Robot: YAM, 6 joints.
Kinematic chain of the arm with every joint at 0, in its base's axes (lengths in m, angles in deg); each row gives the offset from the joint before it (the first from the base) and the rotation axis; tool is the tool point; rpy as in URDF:
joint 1: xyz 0 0 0.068 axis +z
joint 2: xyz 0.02 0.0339 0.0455 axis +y
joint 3: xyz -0.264 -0.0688 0 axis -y
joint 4: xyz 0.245 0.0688 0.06 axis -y
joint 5: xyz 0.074 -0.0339 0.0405 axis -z
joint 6: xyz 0.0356 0 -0.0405 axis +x
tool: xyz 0 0 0 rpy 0 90 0
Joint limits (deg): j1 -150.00..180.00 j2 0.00..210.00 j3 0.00..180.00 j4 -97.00..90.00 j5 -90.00..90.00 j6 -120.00..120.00
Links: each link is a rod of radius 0.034 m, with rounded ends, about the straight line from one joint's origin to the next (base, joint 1, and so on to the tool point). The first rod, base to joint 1, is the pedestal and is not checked.
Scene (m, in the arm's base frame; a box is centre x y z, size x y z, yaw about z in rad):
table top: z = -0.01
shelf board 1: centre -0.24 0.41 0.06 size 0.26 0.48 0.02 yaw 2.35
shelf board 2: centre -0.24 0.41 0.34 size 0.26 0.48 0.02 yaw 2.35
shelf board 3: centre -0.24 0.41 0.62 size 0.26 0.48 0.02 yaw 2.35
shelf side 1: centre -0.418 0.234 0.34 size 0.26 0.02 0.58 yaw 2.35
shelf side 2: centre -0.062 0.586 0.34 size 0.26 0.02 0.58 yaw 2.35
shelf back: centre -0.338 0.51 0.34 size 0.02 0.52 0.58 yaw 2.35
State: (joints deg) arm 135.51 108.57 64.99 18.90 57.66 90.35
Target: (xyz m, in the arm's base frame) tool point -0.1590 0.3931 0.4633
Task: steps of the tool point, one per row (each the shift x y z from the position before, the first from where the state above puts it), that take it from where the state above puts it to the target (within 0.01 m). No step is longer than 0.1 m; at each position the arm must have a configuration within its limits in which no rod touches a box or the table.
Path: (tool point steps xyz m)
1: 0.0880 0.0240 0.0121
2: 0.0856 0.0011 0.0080
3: 0.0775 -0.0192 0.0039
4: 0.0649 -0.0353 -0.0002
5: -0.0301 0.0216 0.0774
6: -0.0309 -0.0018 0.0817
7: -0.0251 -0.0251 0.0809
8: -0.0340 0.0437 0.0091
9: -0.0400 0.0410 0.0001
10: -0.0453 0.0361 -0.0092

